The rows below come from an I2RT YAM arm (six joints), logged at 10 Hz.
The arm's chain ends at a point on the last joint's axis. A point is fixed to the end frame.
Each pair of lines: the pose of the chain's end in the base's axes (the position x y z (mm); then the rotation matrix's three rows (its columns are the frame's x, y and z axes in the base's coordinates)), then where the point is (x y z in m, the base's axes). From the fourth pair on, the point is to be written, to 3 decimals.
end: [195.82, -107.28, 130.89], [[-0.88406, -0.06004, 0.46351], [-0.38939, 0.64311, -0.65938], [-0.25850, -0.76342, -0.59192]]
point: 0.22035 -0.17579 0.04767
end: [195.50, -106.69, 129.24], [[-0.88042, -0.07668, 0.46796], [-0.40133, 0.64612, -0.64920], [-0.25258, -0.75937, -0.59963]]
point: 0.22030 -0.17438 0.04544
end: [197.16, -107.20, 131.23], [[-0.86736, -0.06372, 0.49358], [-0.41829, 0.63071, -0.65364], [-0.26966, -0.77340, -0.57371]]
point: 0.22525 -0.17609 0.04946
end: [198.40, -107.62, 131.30], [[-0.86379, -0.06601, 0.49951], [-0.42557, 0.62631, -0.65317], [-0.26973, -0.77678, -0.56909]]
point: 0.227 -0.177 0.050
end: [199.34, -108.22, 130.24], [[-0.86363, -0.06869, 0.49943], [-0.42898, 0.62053, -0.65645], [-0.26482, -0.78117, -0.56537]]
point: 0.228 -0.178 0.049
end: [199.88, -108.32, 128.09], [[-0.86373, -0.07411, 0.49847], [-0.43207, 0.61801, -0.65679], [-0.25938, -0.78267, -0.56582]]
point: 0.228 -0.178 0.047
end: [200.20, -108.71, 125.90], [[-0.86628, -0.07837, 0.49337], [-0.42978, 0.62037, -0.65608], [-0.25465, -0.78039, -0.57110]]
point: 0.228 -0.178 0.045
